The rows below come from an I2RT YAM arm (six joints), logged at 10 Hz.
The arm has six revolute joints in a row. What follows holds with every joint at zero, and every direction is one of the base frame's.
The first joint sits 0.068 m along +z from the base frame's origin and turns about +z.
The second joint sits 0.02 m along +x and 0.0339 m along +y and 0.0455 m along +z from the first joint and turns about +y.
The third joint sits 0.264 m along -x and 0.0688 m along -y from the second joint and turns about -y.
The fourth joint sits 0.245 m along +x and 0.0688 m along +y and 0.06 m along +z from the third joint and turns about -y.
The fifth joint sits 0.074 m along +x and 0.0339 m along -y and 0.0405 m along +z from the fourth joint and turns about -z.
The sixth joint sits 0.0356 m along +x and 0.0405 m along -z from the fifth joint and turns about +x.
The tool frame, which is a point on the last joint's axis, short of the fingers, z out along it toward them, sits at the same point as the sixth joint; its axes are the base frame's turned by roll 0, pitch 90 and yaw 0 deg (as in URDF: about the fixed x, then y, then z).
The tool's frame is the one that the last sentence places.
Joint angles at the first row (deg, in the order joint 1, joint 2, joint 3, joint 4, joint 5, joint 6):
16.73 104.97 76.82 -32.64 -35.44 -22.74
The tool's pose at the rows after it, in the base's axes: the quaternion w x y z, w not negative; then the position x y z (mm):
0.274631, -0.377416, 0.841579, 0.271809, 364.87, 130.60, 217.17
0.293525, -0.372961, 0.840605, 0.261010, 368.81, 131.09, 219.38
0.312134, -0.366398, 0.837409, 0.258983, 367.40, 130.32, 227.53
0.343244, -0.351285, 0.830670, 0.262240, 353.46, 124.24, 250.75
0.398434, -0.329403, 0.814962, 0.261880, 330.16, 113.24, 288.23
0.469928, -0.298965, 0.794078, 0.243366, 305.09, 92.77, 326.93
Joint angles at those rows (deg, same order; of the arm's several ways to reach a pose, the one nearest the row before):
16.73 104.97 76.60 -29.67 -34.24 -21.50
16.73 104.92 76.55 -27.11 -32.95 -20.62
16.71 103.46 75.96 -25.30 -32.60 -19.31
16.42 98.04 73.60 -23.70 -32.69 -16.62
15.81 89.49 70.70 -21.34 -32.23 -12.91
13.67 80.44 68.16 -18.39 -30.44 -9.98

